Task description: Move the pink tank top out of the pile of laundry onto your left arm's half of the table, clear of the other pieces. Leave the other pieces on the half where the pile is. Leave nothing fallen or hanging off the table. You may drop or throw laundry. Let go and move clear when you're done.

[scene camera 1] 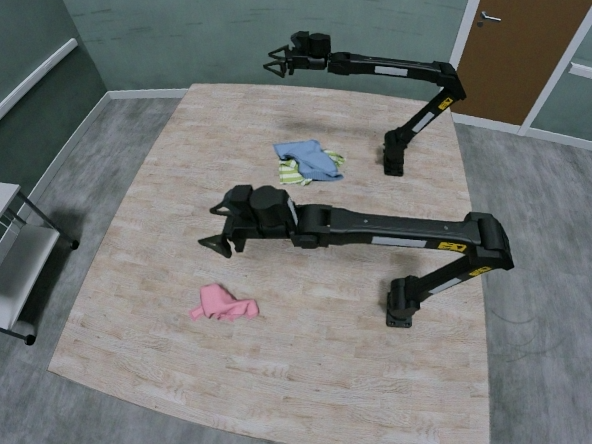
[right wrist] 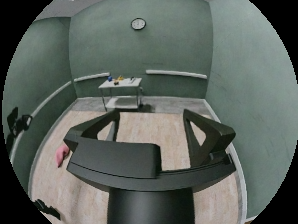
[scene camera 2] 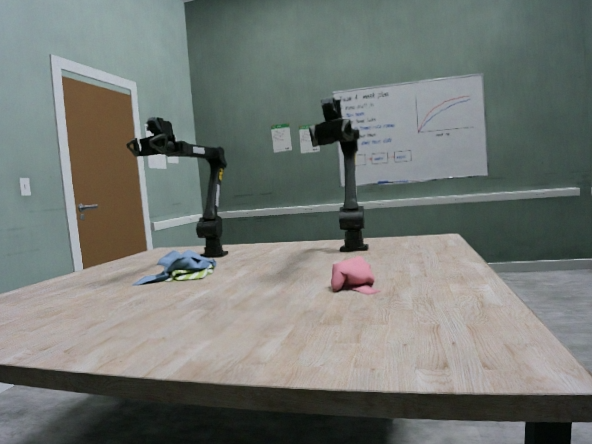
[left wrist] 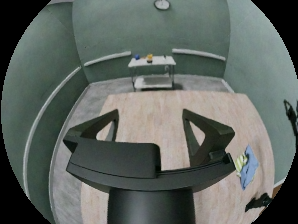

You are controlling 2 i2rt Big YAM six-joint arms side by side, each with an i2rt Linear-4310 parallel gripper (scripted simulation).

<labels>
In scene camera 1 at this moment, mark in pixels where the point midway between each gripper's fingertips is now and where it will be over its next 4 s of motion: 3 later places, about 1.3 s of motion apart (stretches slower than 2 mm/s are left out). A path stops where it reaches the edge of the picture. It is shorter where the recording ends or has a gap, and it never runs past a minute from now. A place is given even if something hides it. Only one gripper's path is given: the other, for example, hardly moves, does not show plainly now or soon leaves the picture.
The left gripper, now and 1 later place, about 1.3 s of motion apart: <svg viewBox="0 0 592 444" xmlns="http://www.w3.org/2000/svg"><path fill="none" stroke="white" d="M204 225L209 213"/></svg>
</labels>
